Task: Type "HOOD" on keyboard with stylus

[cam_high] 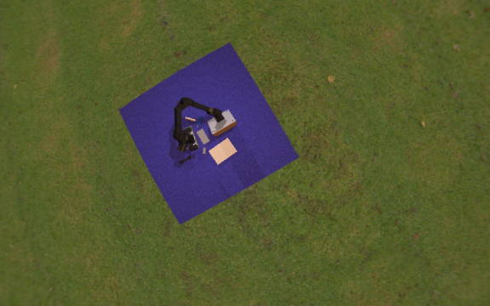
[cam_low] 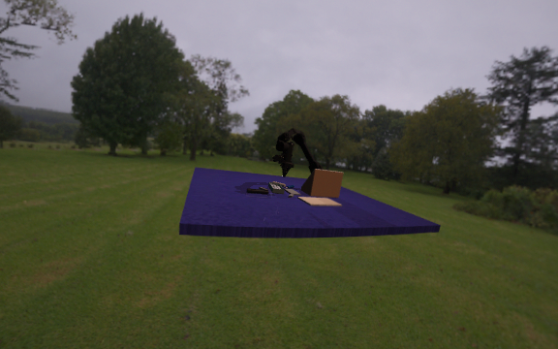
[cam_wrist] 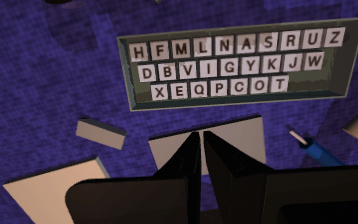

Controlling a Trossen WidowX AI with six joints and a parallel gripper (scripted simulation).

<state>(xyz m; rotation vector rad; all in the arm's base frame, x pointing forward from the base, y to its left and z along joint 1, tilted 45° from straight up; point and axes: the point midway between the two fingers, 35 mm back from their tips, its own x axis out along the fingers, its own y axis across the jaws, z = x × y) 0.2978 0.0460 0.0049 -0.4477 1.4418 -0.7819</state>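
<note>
The blue stylus lies 100 mm behind my gripper tip, 120 mm to the right of it and 90 mm below it. Also, from my gripper tip: grey slab (70 mm behind, 90 mm below); grey stylus tip (80 mm behind, 100 mm to the right, 90 mm below); black bar (180 mm ahead, 90 mm to the left, 80 mm below).
</note>
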